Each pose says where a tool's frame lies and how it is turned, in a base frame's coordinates. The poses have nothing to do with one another.
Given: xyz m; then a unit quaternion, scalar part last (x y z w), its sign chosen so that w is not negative.
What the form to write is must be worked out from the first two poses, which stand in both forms.
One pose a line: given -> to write
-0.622 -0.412 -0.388 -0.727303 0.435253 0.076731 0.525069 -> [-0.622 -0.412 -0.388], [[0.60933 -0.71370 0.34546], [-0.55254 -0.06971 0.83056], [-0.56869 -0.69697 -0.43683]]
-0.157 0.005 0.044 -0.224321 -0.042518 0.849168 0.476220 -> [-0.157 0.005 0.044], [[-0.44579 -0.78971 -0.42147], [0.82786 -0.54281 0.14144], [-0.34048 -0.28586 0.89574]]
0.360 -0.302 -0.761 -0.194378 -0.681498 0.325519 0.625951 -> [0.360 -0.302 -0.761], [[-0.14080 -0.14258 -0.97972], [0.67245 0.71251 -0.20034], [0.72662 -0.68702 -0.00445]]
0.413 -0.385 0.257 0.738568 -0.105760 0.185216 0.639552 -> [0.413 -0.385 0.257], [[0.90902 -0.39313 0.13831], [0.08069 -0.15958 -0.98388], [0.40887 0.90553 -0.11334]]
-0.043 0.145 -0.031 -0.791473 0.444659 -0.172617 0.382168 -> [-0.043 0.145 -0.031], [[0.54496 -0.57193 0.61311], [-0.83581 -0.31245 0.45144], [-0.06663 -0.75846 -0.64830]]
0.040 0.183 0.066 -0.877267 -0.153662 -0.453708 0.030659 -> [0.040 0.183 0.066], [[0.54107 0.29743 0.78662], [0.24178 -0.95090 0.19323], [0.80547 0.08564 -0.58642]]
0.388 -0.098 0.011 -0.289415 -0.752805 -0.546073 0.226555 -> [0.388 -0.098 0.011], [[-0.72982 0.68318 -0.02502], [0.18832 0.23609 0.95331], [0.65719 0.69104 -0.30095]]
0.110 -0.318 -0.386 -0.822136 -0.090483 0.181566 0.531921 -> [0.110 -0.318 -0.386], [[0.91769 -0.04438 -0.39480], [0.34194 -0.41775 0.84176], [-0.20228 -0.90748 -0.36819]]
